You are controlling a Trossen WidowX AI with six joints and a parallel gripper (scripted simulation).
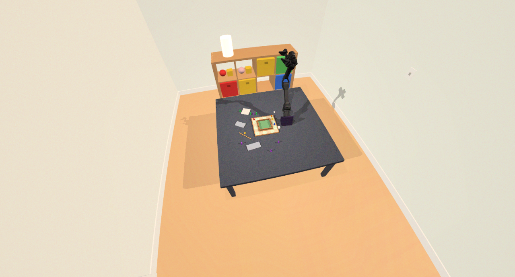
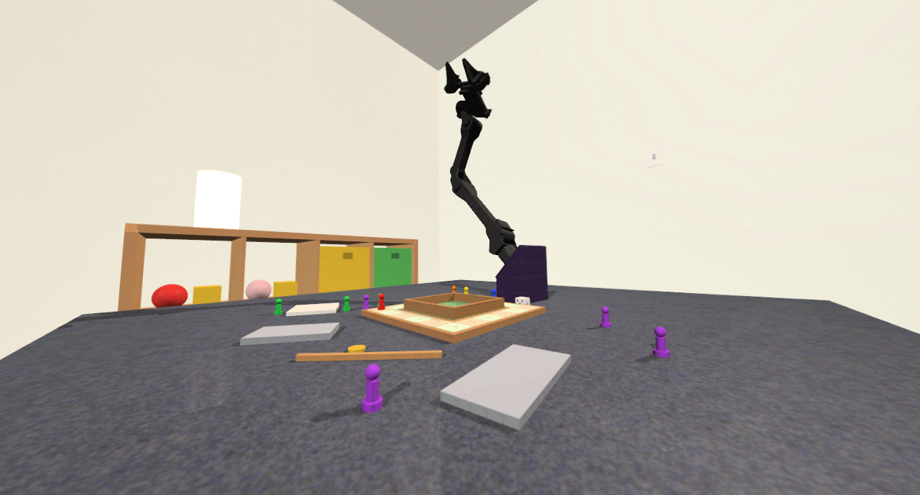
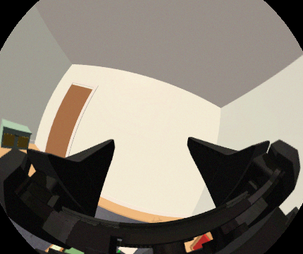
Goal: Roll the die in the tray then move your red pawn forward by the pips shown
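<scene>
Now: the white die 2 cm ahead of my gripper tip, 24 cm to the left of it and 77 cm below it. The rest, counted from my gripper tip: yellow pawn 6 cm ahead, 9 cm to the left, 75 cm below; blue pawn 6 cm ahead, 18 cm to the left, 75 cm below; orange pawn 6 cm ahead, 5 cm to the left, 75 cm below.
</scene>
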